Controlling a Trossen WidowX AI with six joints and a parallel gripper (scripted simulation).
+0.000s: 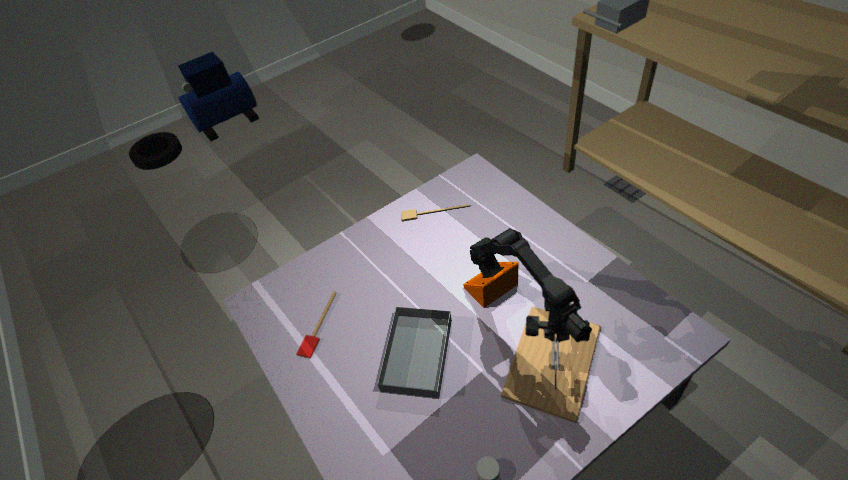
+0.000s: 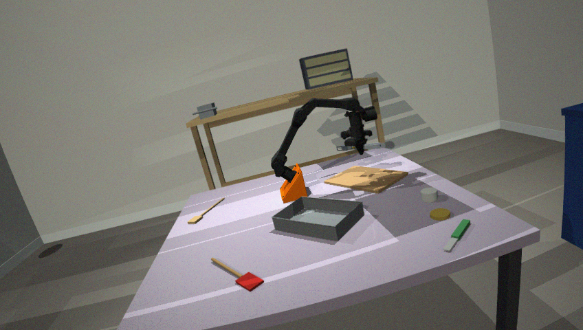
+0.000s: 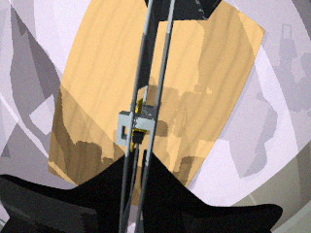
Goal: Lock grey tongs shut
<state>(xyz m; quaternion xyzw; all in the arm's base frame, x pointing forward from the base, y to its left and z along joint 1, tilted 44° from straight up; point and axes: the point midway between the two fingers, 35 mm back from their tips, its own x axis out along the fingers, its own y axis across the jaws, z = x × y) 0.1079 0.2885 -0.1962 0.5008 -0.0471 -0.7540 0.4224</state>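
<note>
My gripper tip is now 12 cm above the wooden board. From my gripper tip the other things lie so: tongs arm: 4 cm ahead, 4 cm above, 3 cm to the left; white cylinder: 41 cm ahead, 11 cm below, 8 cm to the left; roasting tin: 36 cm to the right, 29 cm ahead, 10 cm below.
</note>
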